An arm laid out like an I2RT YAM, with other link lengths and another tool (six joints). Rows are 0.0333 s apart.
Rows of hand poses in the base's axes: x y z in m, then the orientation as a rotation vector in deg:
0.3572, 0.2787, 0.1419, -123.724, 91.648, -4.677
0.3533, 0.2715, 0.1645, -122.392, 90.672, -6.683
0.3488, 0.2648, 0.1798, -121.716, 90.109, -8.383
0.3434, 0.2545, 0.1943, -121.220, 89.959, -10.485
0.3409, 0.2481, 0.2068, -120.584, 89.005, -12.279
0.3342, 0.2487, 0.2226, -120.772, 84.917, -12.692
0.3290, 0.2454, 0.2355, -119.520, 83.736, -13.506
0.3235, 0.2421, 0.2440, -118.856, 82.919, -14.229
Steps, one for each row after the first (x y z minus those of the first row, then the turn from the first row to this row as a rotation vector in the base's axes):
-0.0039, -0.0072, 0.0226, 0.406, -2.119, -0.295
-0.0084, -0.0139, 0.0379, 0.313, -3.599, -0.520
-0.0138, -0.0242, 0.0524, -0.267, -5.023, -0.984
-0.0163, -0.0306, 0.0649, -0.329, -6.712, -0.983
-0.0230, -0.0300, 0.0807, 0.808, -8.766, 1.456
-0.0282, -0.0333, 0.0936, 1.697, -10.314, 1.518
-0.0337, -0.0366, 0.1021, 2.085, -11.383, 1.617

